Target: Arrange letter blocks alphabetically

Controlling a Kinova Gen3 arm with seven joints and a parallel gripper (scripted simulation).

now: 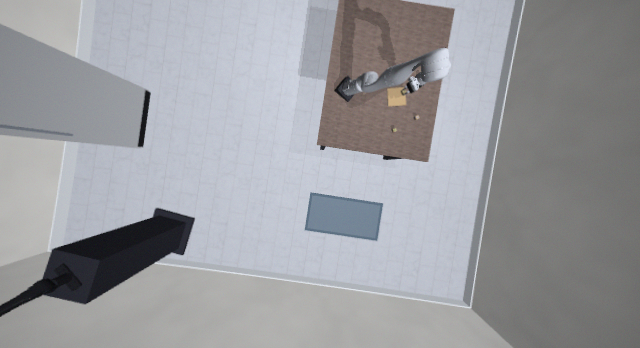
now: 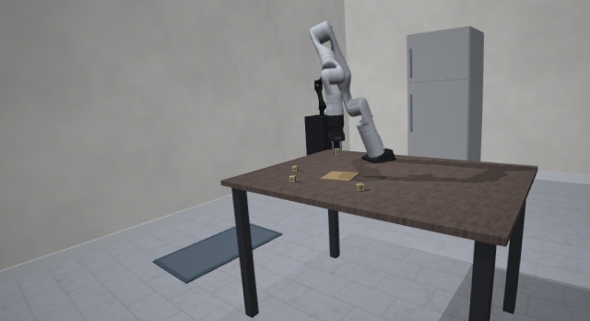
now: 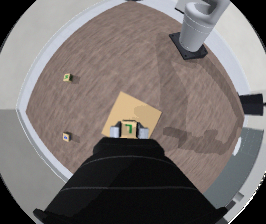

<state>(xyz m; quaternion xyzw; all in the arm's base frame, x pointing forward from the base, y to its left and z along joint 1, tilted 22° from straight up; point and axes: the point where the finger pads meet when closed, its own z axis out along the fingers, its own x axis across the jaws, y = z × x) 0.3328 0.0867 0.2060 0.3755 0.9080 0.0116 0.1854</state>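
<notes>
My gripper is now 1 cm to the right of the mat and 12 cm above it. Also, from my hand: tan block (19 cm ahead, 10 cm to the right, 11 cm below).
</notes>
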